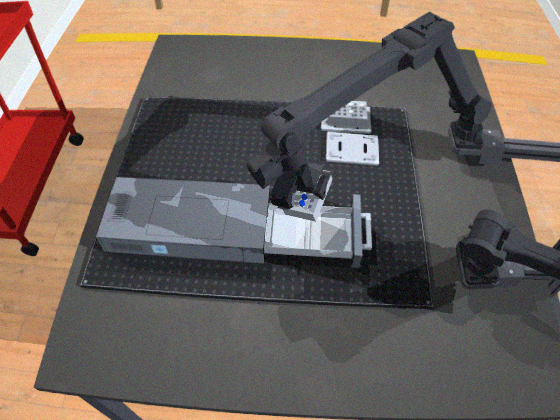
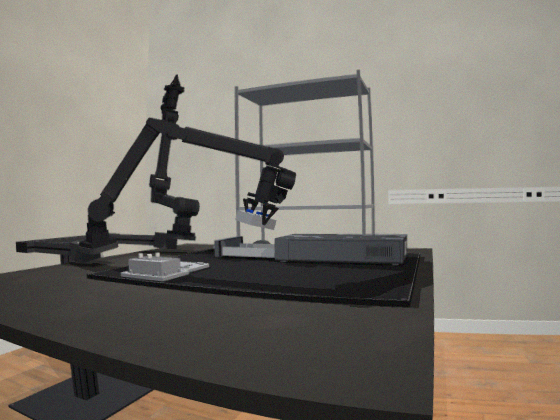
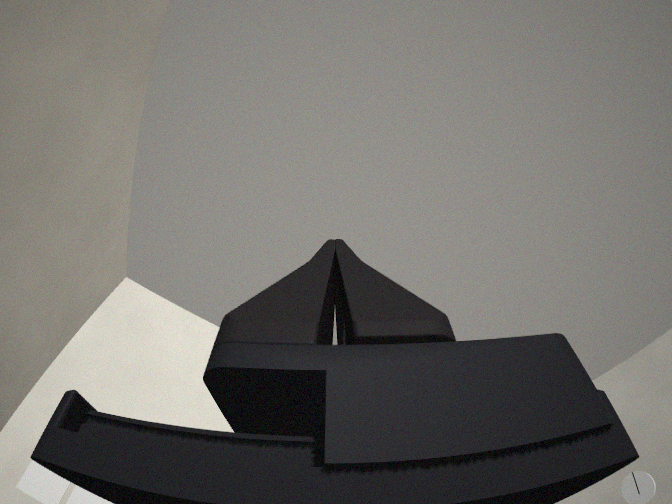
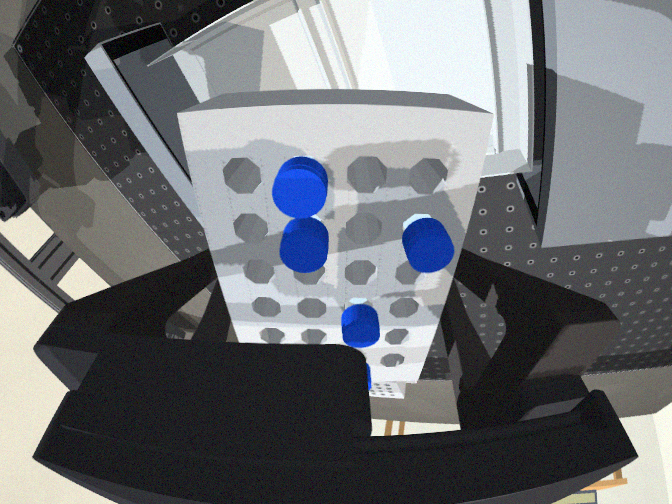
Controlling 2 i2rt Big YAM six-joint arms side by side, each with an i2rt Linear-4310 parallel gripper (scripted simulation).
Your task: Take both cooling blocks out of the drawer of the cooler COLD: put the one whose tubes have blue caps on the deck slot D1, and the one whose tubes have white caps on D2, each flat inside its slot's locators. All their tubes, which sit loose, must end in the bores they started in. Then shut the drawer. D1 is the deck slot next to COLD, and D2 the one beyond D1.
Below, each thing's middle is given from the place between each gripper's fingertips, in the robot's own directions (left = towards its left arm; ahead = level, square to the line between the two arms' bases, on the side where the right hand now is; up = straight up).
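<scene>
My left gripper: 610 mm short of the slot D1 [image 1: 352, 145], 650 mm to the left of it, 930 mm above it.
My right gripper: 140 mm above slot D1, 110 mm past it, 310 mm to the left of it.
</scene>
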